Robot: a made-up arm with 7 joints. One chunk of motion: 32 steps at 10 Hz.
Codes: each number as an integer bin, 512 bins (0 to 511) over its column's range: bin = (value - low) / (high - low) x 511, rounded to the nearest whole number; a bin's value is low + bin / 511 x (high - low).
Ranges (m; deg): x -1.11..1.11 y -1.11..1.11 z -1.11..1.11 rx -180..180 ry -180..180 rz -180..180
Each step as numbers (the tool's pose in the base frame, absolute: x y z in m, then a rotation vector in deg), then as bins.
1 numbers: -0.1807 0.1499 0.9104 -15.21 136.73 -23.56
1 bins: 214 290 465 234 450 222
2 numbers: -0.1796 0.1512 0.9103 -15.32 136.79 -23.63
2 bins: 214 290 465 234 450 222
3 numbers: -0.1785 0.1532 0.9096 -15.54 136.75 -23.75
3 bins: 214 291 465 233 450 222
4 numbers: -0.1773 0.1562 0.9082 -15.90 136.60 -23.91
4 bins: 215 291 465 233 449 222
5 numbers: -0.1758 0.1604 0.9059 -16.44 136.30 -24.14
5 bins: 215 292 464 232 449 221
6 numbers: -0.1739 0.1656 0.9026 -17.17 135.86 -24.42
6 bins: 215 294 463 231 448 221
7 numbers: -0.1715 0.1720 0.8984 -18.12 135.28 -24.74
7 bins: 216 295 462 230 448 220
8 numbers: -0.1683 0.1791 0.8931 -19.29 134.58 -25.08
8 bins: 217 297 461 228 447 220
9 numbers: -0.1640 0.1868 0.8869 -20.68 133.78 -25.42
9 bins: 218 298 460 226 445 219
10 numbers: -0.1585 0.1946 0.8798 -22.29 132.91 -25.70
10 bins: 219 300 458 224 444 219
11 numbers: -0.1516 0.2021 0.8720 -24.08 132.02 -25.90
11 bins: 221 302 456 221 443 219
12 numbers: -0.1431 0.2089 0.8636 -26.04 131.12 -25.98
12 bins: 223 304 454 219 442 219
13 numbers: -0.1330 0.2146 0.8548 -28.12 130.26 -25.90
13 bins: 225 305 452 216 440 219
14 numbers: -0.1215 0.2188 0.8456 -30.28 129.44 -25.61
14 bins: 228 306 450 213 439 219
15 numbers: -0.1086 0.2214 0.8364 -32.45 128.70 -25.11
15 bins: 231 306 448 209 438 220
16 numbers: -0.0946 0.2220 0.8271 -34.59 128.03 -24.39
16 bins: 234 307 446 206 437 221
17 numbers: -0.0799 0.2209 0.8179 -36.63 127.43 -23.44
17 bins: 237 306 444 204 436 222
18 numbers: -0.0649 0.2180 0.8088 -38.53 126.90 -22.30
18 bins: 241 306 442 201 436 224
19 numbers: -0.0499 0.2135 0.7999 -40.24 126.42 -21.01
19 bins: 244 305 440 198 435 226
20 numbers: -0.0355 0.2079 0.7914 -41.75 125.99 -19.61
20 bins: 247 303 438 196 434 228
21 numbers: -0.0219 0.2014 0.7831 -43.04 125.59 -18.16
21 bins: 250 302 436 194 434 230
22 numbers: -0.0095 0.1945 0.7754 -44.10 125.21 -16.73
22 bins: 253 300 434 193 433 232
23 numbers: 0.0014 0.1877 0.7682 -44.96 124.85 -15.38
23 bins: 256 299 432 192 433 234
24 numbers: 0.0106 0.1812 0.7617 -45.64 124.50 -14.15
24 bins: 258 297 431 191 432 235
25 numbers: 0.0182 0.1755 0.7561 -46.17 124.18 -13.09
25 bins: 260 296 430 190 432 237
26 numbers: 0.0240 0.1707 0.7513 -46.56 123.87 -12.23
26 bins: 261 295 428 189 431 238
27 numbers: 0.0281 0.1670 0.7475 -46.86 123.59 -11.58
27 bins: 262 294 428 189 431 239
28 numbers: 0.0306 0.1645 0.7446 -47.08 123.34 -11.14
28 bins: 263 293 427 189 431 240
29 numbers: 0.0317 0.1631 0.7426 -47.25 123.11 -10.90
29 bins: 263 293 426 188 430 240
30 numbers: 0.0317 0.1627 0.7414 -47.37 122.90 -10.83
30 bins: 263 293 426 188 430 240
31 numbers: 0.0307 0.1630 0.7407 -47.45 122.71 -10.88
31 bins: 263 293 426 188 430 240
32 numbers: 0.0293 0.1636 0.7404 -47.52 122.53 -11.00
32 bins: 262 293 426 188 429 240
